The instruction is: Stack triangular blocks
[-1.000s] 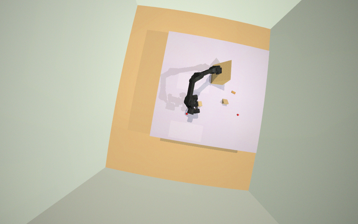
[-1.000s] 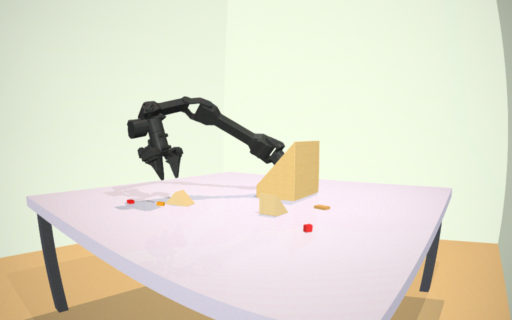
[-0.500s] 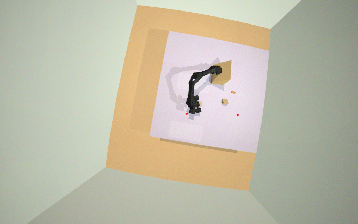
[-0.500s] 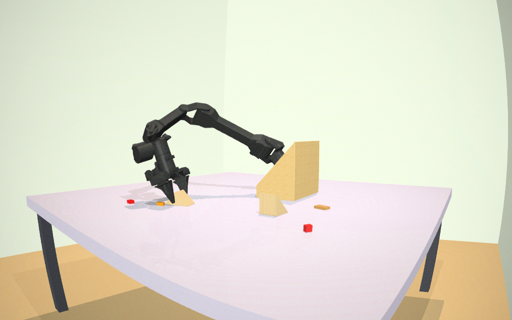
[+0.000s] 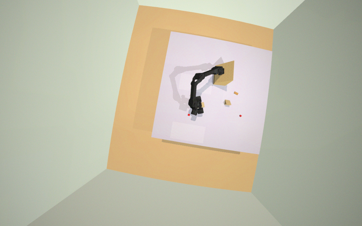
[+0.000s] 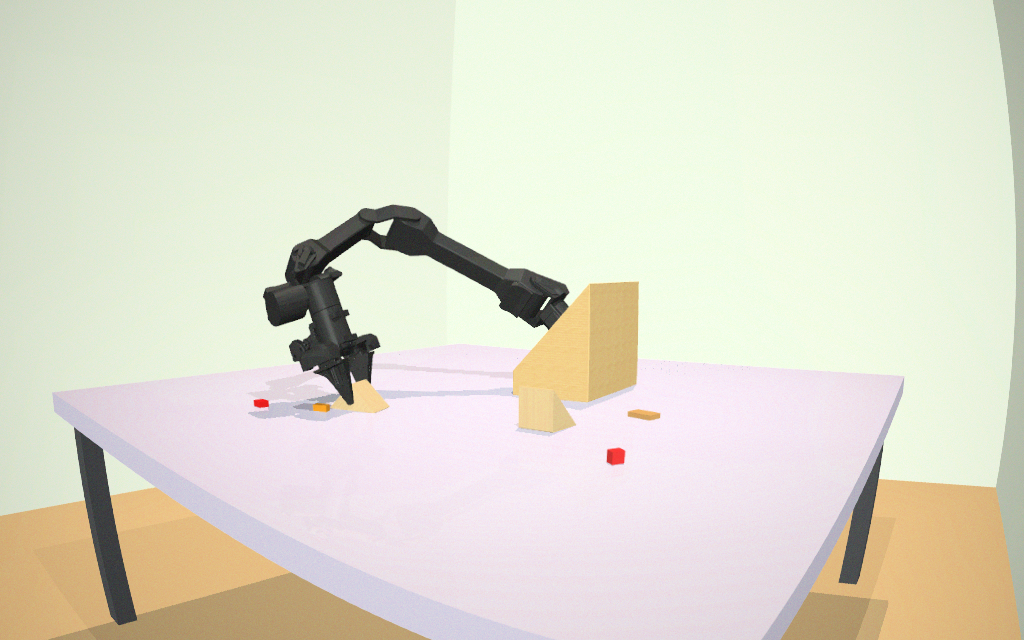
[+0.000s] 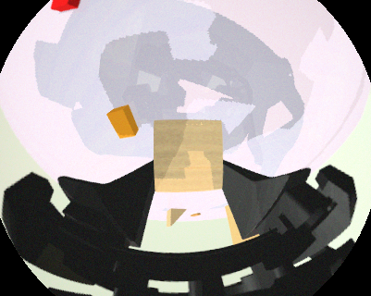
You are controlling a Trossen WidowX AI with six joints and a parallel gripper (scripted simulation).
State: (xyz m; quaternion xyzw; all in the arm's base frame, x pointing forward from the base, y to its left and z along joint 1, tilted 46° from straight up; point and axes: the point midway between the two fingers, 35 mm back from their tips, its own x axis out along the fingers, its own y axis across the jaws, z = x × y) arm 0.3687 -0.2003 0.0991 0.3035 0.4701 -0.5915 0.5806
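The orange block lies 60 mm ahead of my gripper tip, 30 mm to the right of it and 10 mm below it. Also, from my gripper tip: flat tan tile 160 mm behind, 420 mm to the left, 10 mm below; then red cube 100 mm ahead, 470 mm to the left.
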